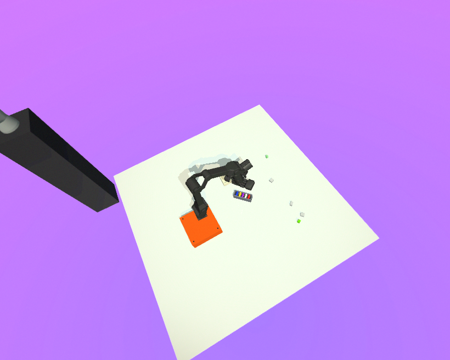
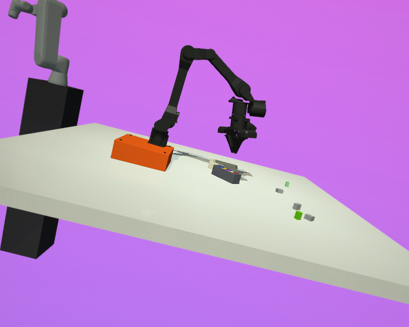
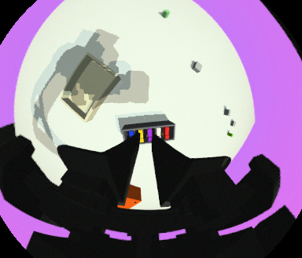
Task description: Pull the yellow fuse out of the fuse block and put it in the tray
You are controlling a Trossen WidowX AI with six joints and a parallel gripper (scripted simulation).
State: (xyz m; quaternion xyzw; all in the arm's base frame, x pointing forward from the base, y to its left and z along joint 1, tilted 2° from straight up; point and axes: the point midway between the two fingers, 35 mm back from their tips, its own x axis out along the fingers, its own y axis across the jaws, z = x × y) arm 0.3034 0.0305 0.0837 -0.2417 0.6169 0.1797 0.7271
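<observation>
My gripper tip is 3 cm past the yellow fuse, 2 cm to the left of it and 8 cm above it. Round my gripper tip: beige tray 2 cm behind, 16 cm to the left, 10 cm below.
</observation>
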